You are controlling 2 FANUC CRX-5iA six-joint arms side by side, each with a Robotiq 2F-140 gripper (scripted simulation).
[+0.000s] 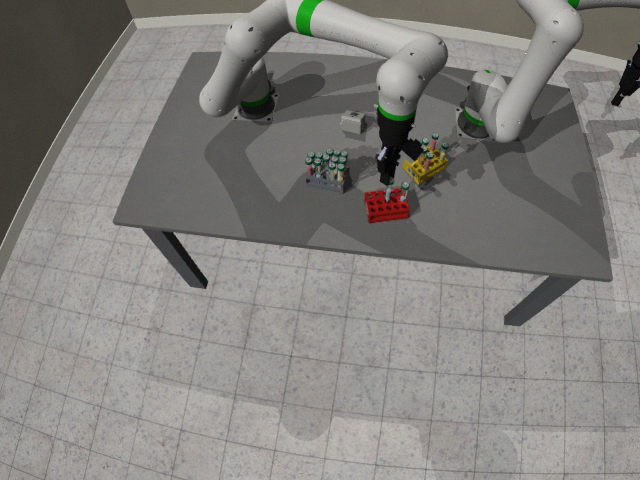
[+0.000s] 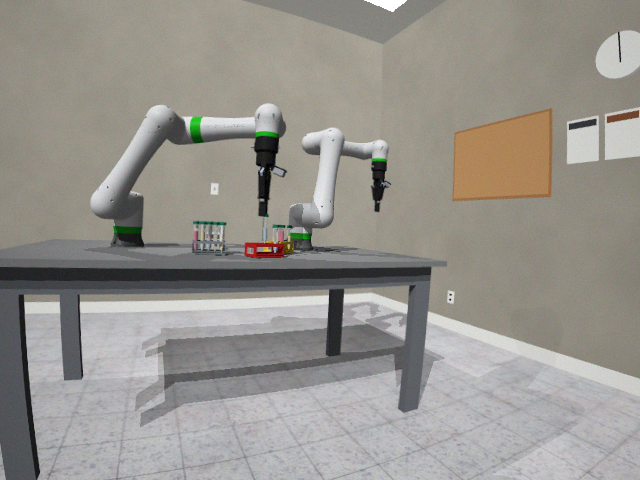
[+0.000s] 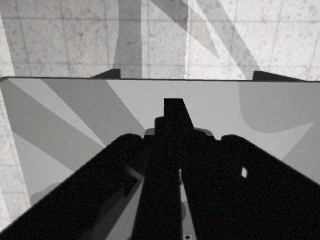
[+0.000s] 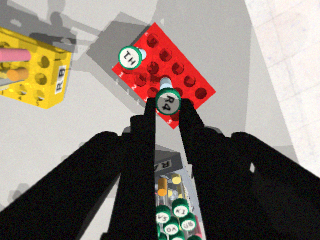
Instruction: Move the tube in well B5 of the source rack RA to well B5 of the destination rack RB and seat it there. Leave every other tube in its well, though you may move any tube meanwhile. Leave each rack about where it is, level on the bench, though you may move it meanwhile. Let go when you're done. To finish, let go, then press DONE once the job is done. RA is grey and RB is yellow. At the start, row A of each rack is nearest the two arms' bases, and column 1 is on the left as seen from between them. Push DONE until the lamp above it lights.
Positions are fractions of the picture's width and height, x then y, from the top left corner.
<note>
In view: the left gripper (image 3: 0.54, 0.47), the right gripper (image 1: 0.60, 0.37), a red rack (image 1: 0.60, 0.44), a grey rack RA (image 4: 0.52, 0.70) and a green-capped tube marked r4 (image 4: 0.53, 0.42).
The red rack shows as well in image 4 (image 4: 0.53, 0.26). The right gripper also shows in image 4 (image 4: 0.52, 0.47). Image 3 misses the red rack: it is out of frame. Image 3 does not show the grey rack RA: it is out of frame.
</note>
